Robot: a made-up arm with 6 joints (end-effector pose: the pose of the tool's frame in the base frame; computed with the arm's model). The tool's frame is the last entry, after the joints.
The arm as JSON. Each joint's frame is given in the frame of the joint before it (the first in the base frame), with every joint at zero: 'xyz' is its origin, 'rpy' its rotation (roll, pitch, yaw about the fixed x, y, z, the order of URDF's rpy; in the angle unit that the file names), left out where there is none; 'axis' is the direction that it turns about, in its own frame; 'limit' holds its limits. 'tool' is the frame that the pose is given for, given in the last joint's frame.
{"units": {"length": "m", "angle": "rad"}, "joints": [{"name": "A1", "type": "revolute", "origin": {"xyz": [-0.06, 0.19, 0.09]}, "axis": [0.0, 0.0, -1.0], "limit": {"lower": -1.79, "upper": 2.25}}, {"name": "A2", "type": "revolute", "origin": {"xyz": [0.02, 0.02, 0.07]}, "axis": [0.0, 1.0, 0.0], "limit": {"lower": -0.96, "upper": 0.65}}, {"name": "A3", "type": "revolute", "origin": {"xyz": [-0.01, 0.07, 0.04]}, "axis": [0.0, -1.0, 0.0], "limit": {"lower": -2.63, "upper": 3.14}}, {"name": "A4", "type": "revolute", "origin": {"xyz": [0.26, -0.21, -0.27]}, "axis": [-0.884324, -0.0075, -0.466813], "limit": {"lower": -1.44, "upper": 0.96}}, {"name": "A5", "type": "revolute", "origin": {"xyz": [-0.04, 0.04, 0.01]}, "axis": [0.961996, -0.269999, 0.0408], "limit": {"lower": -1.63, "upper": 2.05}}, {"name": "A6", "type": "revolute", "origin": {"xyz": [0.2, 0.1, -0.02]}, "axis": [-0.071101, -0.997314, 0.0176], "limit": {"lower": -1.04, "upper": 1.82}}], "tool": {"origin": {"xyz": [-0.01, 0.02, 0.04], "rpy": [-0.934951, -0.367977, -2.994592]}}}
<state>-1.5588 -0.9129 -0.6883 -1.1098 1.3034 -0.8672</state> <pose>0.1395 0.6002 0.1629 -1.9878 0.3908 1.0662</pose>
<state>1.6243 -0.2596 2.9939 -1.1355 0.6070 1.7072</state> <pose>-0.1035 0.5139 0.2371 0.2730 -0.3805 -0.4489</pose>
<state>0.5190 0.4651 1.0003 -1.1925 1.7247 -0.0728</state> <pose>0.2295 -0.2533 0.2444 0.0565 1.9273 0.2173</pose>
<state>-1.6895 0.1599 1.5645 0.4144 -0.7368 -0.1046</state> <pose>-0.0530 0.6650 0.5588 0.3563 1.0322 -1.8882</pose>
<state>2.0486 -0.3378 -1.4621 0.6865 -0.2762 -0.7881</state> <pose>-0.0659 0.3249 -0.3895 1.1196 -1.1804 -0.4683</pose>
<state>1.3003 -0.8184 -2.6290 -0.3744 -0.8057 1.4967</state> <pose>-0.1581 0.6225 -0.0697 0.3510 -1.6401 1.7770</pose>
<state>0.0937 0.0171 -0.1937 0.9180 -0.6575 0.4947</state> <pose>0.2564 0.0146 -0.2729 0.4836 0.7963 2.5554</pose>
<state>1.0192 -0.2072 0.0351 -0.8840 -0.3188 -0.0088</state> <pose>0.1757 -0.0992 0.1254 -0.2445 -1.6451 2.3273</pose>
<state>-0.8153 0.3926 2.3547 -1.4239 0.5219 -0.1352</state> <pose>0.0025 0.0644 0.5571 -0.1689 0.2618 0.0619</pose>
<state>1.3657 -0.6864 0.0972 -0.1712 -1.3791 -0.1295</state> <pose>0.0047 -0.3550 0.1677 -0.0308 0.1480 1.2397</pose>
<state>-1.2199 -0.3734 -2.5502 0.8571 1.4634 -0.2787</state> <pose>-0.1396 -0.1241 -0.0580 2.0929 0.1763 1.4927</pose>
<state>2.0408 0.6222 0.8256 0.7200 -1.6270 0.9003</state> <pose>-0.4638 -0.0775 -0.1007 1.2641 0.3642 0.7207</pose>
